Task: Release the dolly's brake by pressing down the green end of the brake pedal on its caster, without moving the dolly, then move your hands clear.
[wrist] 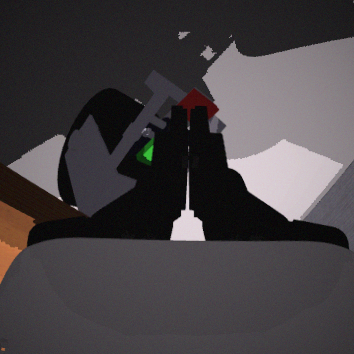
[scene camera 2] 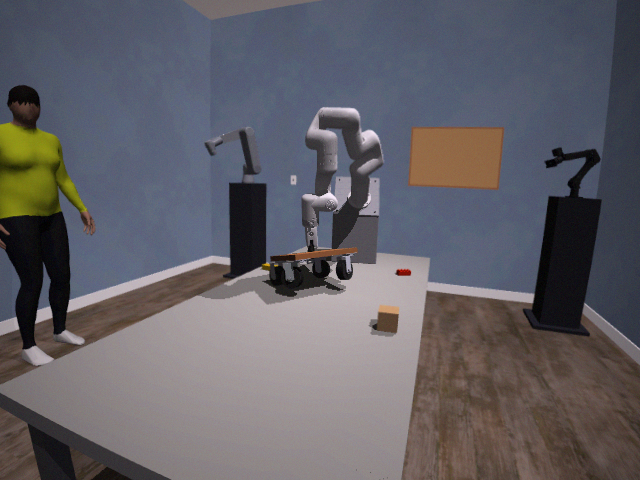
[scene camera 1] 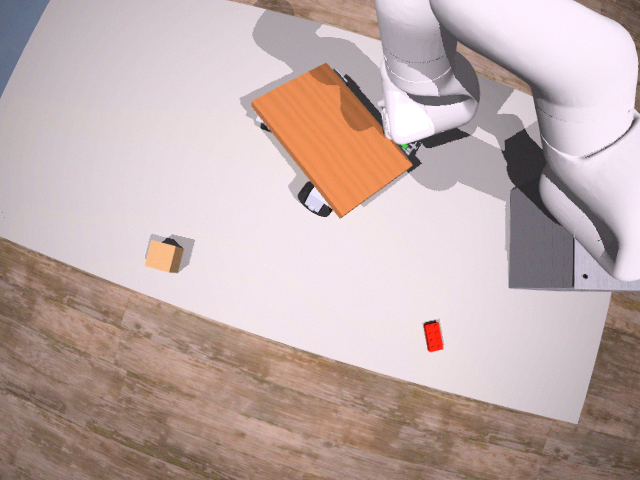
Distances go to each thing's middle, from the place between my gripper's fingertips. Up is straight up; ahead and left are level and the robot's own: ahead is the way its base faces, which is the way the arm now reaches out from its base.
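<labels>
You'd find the dolly [scene camera 1: 337, 143] 60 mm to the left of my hand and 160 mm ahead of it, and there's a tan block [scene camera 1: 161, 256] that's 440 mm to the left of my hand, 430 mm ahead of it and 50 mm below it.
</labels>
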